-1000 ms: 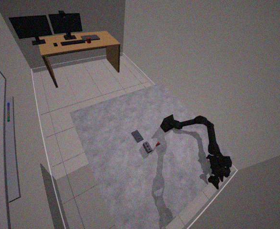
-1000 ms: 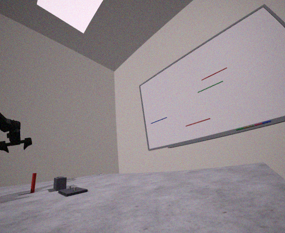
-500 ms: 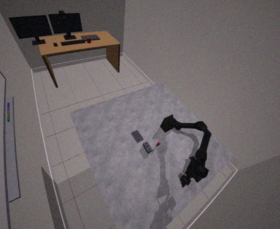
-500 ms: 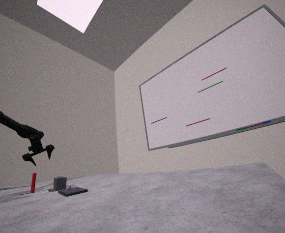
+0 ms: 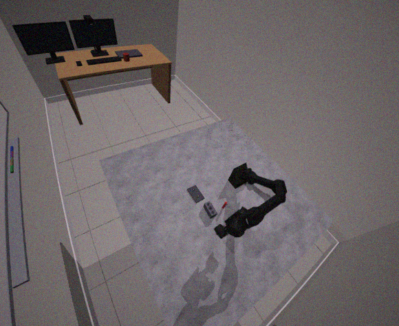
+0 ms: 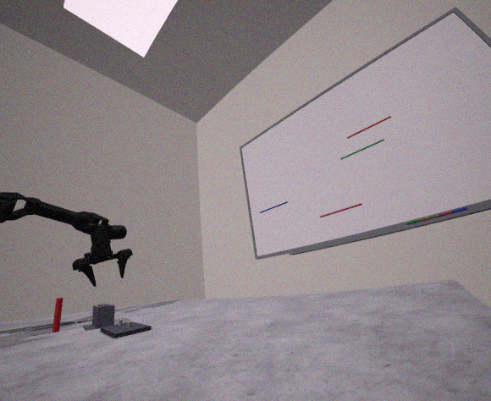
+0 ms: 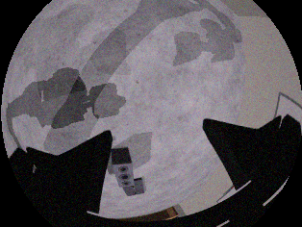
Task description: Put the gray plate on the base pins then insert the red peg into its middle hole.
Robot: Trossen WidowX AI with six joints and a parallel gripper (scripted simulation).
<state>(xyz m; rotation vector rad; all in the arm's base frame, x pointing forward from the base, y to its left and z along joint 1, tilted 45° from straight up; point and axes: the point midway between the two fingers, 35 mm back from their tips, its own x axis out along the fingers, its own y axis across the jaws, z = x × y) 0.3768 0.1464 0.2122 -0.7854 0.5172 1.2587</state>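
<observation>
My gripper tip is 50 mm past the gray plate, 160 mm to the left of it and 80 mm above it. The rest, counted from my gripper tip: dark base (30 mm behind, 310 mm to the right, 110 mm below); red peg (150 mm behind, 130 mm to the right, 80 mm below).
</observation>
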